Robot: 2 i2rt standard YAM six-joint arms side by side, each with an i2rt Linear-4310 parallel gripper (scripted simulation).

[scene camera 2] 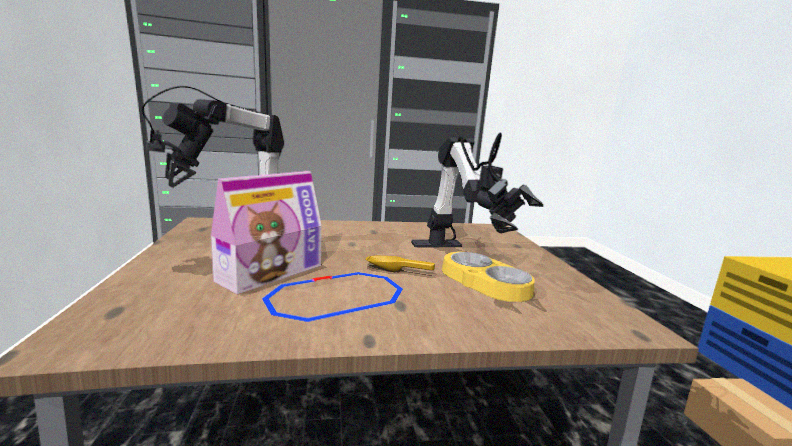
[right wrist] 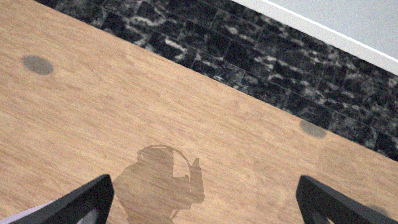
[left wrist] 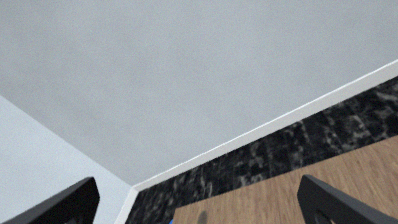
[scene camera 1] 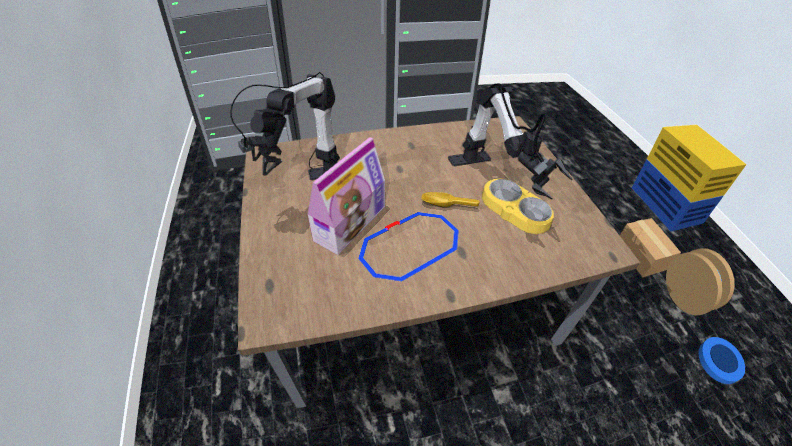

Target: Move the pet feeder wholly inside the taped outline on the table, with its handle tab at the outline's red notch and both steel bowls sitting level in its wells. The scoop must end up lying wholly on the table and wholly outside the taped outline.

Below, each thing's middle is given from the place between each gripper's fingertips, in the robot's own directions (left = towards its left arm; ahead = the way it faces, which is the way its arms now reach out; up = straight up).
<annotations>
I see the yellow pet feeder (scene camera 2: 476, 278) 26 cm below my left hand (scene camera 2: 530, 216), 18 cm behind it and 3 cm to the right of it.
The yellow pet feeder is 100 mm ahead of my right hand (scene camera 2: 168, 182), 980 mm to the left of it and 250 mm below it.
</annotations>
